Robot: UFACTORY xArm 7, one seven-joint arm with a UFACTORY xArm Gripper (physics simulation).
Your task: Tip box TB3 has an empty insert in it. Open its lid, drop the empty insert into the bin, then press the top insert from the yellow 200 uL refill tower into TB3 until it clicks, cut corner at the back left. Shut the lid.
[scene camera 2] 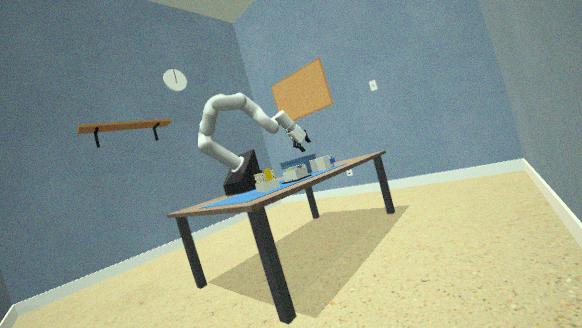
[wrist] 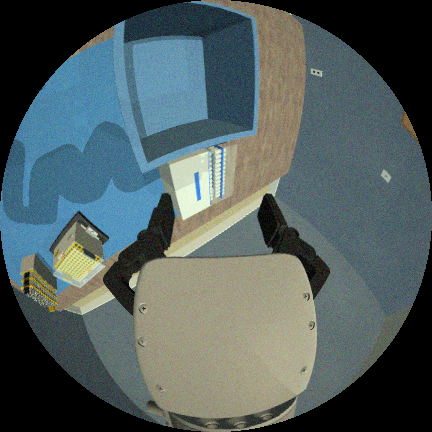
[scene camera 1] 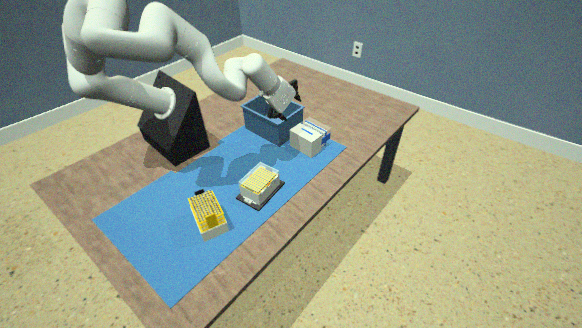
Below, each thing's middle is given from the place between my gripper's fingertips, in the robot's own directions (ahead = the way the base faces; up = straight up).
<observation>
My gripper is now 140 mm past the blue bin [scene camera 1: 255, 111], 120 mm above it and 20 mm to the right of it.
</observation>
